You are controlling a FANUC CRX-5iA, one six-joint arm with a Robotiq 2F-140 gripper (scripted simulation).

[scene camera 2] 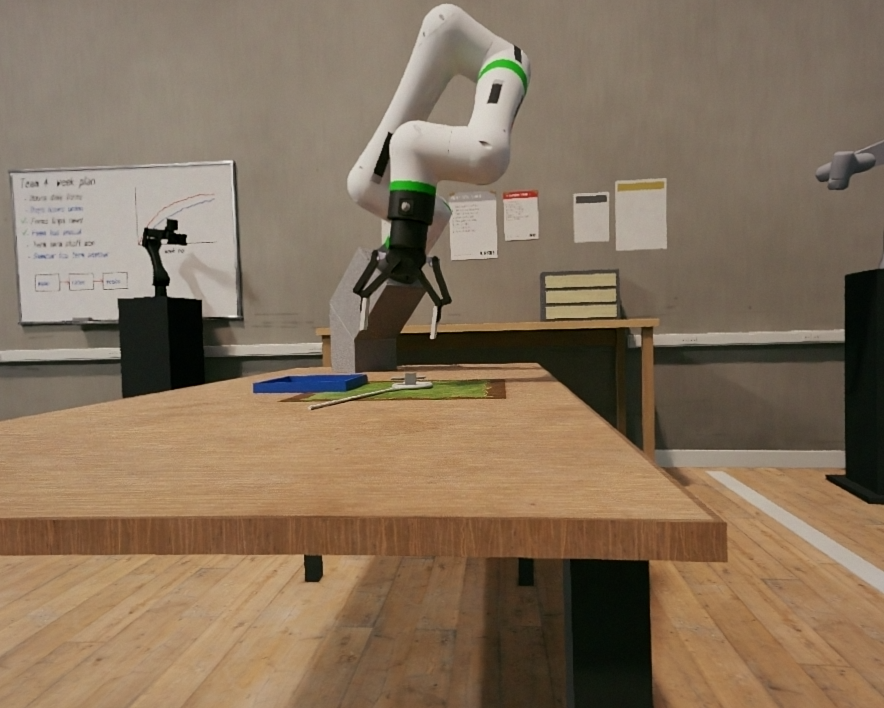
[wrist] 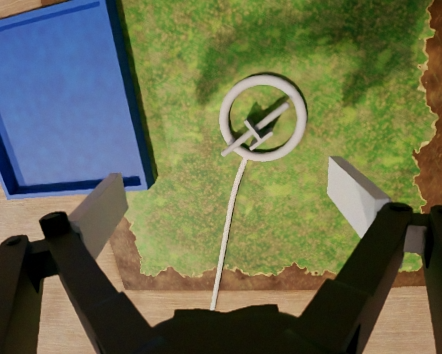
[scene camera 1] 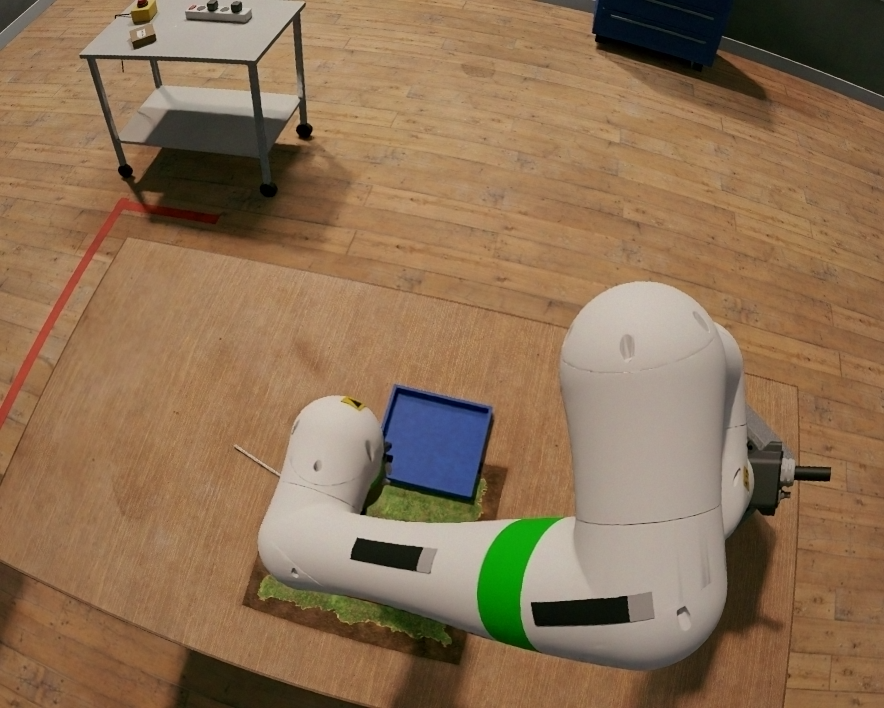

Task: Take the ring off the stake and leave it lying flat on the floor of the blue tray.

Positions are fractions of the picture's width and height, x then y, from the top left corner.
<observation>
blue tray: scene camera 2 0.38, 0.54; wrist 0.16, 0.37; scene camera 1 0.49, 0.62
</observation>
